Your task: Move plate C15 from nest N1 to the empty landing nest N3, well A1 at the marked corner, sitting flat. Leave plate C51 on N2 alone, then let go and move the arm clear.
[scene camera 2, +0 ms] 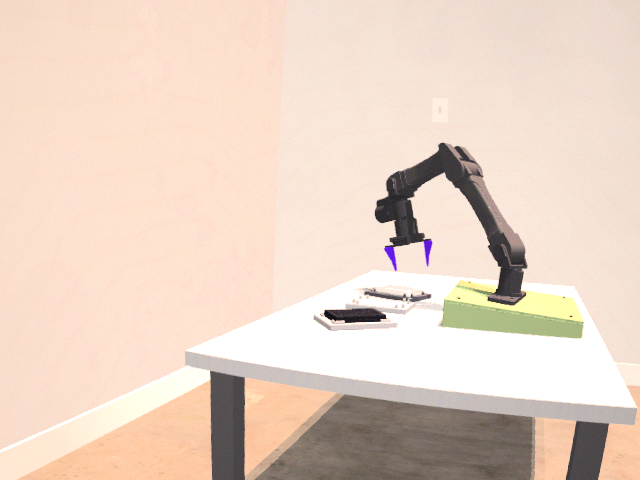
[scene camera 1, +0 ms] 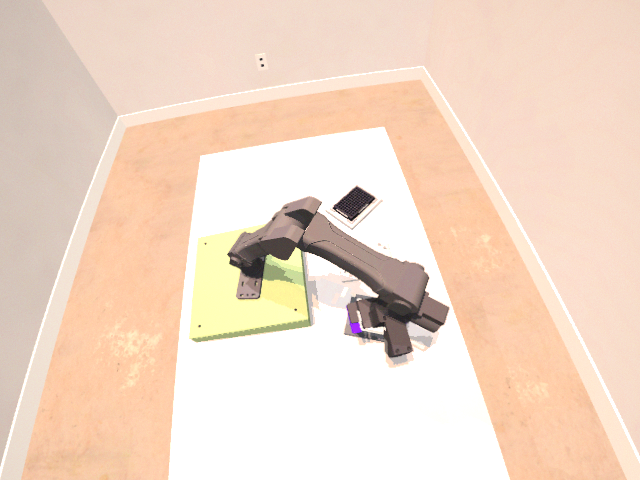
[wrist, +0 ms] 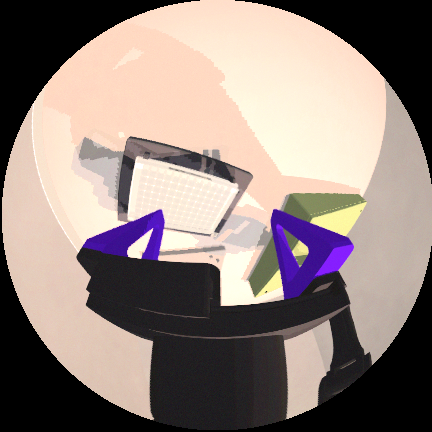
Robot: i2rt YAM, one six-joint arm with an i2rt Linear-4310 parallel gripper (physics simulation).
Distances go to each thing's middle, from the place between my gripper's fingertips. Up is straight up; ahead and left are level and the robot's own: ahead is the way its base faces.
I see the white plate (wrist: 192,200) 3 cm ahead of my hand, 3 cm to the left of it and 6 cm below it. Round my hand: black well plate (scene camera 1: 357,200) 3 cm behind, 44 cm to the left, 6 cm below.
